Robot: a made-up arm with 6 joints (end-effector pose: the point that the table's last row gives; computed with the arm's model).
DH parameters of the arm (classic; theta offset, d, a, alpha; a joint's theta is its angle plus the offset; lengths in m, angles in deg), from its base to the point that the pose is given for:
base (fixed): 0 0.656 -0.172 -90
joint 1: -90 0.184 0.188 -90
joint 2: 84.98 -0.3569 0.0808 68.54
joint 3: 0 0.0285 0.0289 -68.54
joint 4: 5.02 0.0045 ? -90
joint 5: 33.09 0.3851 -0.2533 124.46
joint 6: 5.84 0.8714 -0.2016 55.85
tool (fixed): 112.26 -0.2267 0 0
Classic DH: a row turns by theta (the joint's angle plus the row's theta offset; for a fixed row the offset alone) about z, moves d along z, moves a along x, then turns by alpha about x.
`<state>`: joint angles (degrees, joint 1 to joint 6).
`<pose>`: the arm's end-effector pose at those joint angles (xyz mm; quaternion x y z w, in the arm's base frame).
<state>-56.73 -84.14 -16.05 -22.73 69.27 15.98</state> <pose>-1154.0 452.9 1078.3 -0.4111 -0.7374 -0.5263 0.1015</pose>
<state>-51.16 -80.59 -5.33 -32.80 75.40 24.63</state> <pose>-1019.8 507.2 1194.4 -0.5001 -0.7408 -0.4120 0.1772</pose>
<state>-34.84 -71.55 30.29 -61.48 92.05 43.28</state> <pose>-678.5 658.3 1297.5 -0.5679 -0.7285 0.0193 0.3828</pose>
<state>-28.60 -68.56 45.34 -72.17 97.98 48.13</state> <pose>-635.3 689.9 1297.7 -0.5020 -0.7212 0.1855 0.4400</pose>
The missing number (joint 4, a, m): -0.038
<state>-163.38 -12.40 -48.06 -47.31 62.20 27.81</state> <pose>-150.3 -224.0 -372.3 -0.4430 0.5965 0.6007 0.2950</pose>
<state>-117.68 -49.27 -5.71 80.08 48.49 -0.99</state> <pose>-241.0 -359.8 874.6 0.5428 -0.6908 -0.0279 0.4768</pose>
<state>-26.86 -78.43 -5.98 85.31 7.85 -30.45</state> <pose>165.9 18.6 1040.6 -0.0304 -0.1670 -0.2979 0.9394</pose>
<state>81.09 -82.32 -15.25 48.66 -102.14 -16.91</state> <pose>-595.0 793.8 898.3 0.0937 0.5299 0.7127 0.4499</pose>
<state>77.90 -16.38 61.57 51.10 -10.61 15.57</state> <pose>155.3 887.9 716.0 0.6935 0.6186 -0.0782 0.3610</pose>
